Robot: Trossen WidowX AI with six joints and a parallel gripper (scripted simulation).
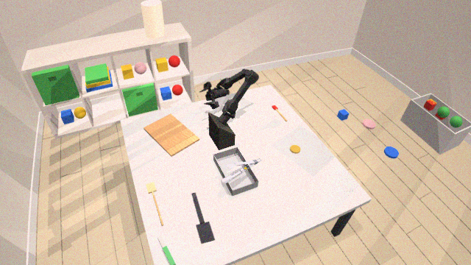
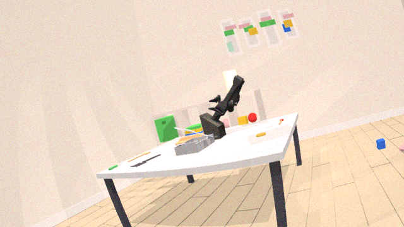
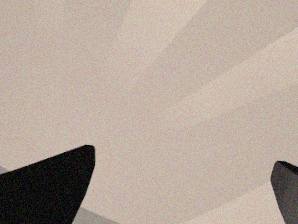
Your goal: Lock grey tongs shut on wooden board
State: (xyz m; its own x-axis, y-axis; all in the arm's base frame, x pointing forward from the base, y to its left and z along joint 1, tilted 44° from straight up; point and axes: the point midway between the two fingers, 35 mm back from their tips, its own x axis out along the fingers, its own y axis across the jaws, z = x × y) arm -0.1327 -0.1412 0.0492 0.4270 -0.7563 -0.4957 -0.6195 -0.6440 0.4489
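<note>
The yellow hinge piece lies 500 mm ahead of my gripper tip, 200 mm below it and 150 mm to the left of it. Round my gripper tip: grey roasting tin (480 mm ahead, 230 mm below, 90 mm to the left); red-tipped tool (610 mm to the left, 250 mm below, 10 mm behind); wooden board (250 mm below, 240 mm to the right, 20 mm ahead).
</note>
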